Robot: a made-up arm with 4 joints.
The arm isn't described. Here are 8 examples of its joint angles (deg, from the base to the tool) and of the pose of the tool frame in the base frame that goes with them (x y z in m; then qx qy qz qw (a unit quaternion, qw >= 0)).
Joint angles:
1: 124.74 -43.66 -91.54 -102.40
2: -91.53 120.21 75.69 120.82
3: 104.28 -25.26 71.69 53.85
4: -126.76 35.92 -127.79 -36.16
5: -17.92 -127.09 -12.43 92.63
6: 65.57 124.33 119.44 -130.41
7: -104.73 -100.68 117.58 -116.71
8: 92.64 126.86 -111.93 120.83
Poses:
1: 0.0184 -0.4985 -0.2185 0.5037 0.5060 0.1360 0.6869
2: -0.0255 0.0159 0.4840 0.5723 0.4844 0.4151 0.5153
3: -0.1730 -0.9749 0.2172 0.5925 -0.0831 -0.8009 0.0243
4: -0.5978 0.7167 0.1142 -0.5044 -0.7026 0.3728 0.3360
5: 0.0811 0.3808 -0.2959 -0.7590 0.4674 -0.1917 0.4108
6: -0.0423 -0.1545 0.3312 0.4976 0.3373 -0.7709 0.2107
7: -0.0196 0.5162 -0.1198 0.5845 0.3398 0.5423 0.4988
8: 0.2386 -0.2583 0.6361 0.2376 0.5758 0.0263 0.7819
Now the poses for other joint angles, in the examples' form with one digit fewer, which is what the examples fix.
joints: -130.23 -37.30 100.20 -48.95
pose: -0.521 0.727 0.227 0.418 0.629 0.606 0.250
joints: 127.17 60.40 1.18 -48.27
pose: 0.152 -0.640 0.595 -0.502 -0.029 -0.545 0.671
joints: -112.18 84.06 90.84 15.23
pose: -0.030 0.112 0.712 -0.656 -0.266 -0.706 0.011
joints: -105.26 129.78 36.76 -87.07
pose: -0.283 -0.138 0.202 -0.268 0.827 -0.370 0.327
